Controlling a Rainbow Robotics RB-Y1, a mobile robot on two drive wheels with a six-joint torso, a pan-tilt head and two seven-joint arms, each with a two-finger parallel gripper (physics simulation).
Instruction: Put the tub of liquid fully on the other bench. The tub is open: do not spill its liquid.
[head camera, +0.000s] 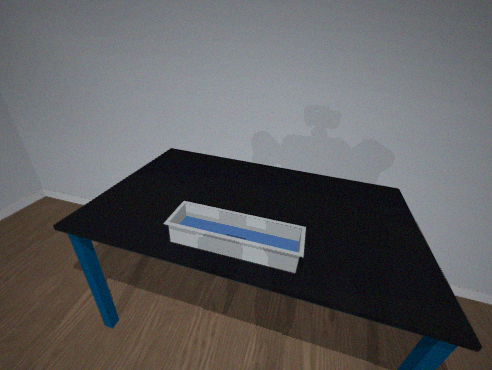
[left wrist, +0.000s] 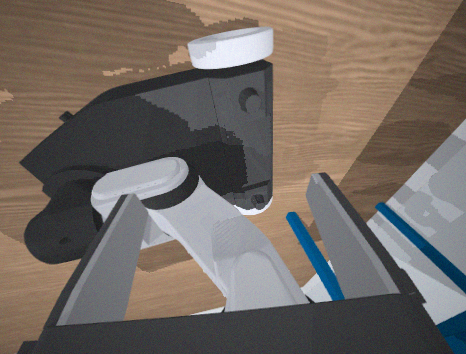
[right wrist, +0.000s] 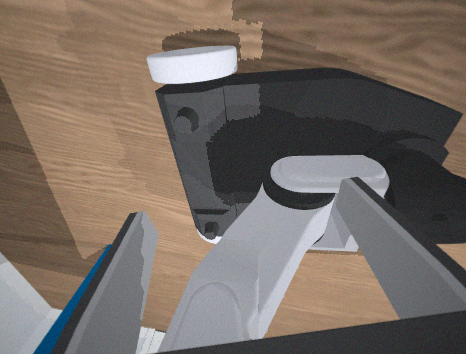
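Note:
The open white tub (head camera: 235, 249) stands upright on the black bench (head camera: 350, 240) near its front edge, left of the middle in the head view. Blue liquid (head camera: 240, 232) lies inside it, below the rim. My left gripper (left wrist: 224, 194) is open, its fingers wide apart with nothing between them, over the robot's own base and the floor. My right gripper (right wrist: 243, 207) is open in the same way. Neither gripper shows in the head view, and neither touches the tub. A second bench does not show in the head view.
The bench has blue legs (head camera: 95, 280) (left wrist: 315, 255), and a pale wall (head camera: 225, 75) stands behind it. The robot's dark base (left wrist: 150, 120) (right wrist: 300, 110) with a white wheel (left wrist: 232, 48) (right wrist: 192, 65) lies below the grippers on the wooden floor (head camera: 165, 310).

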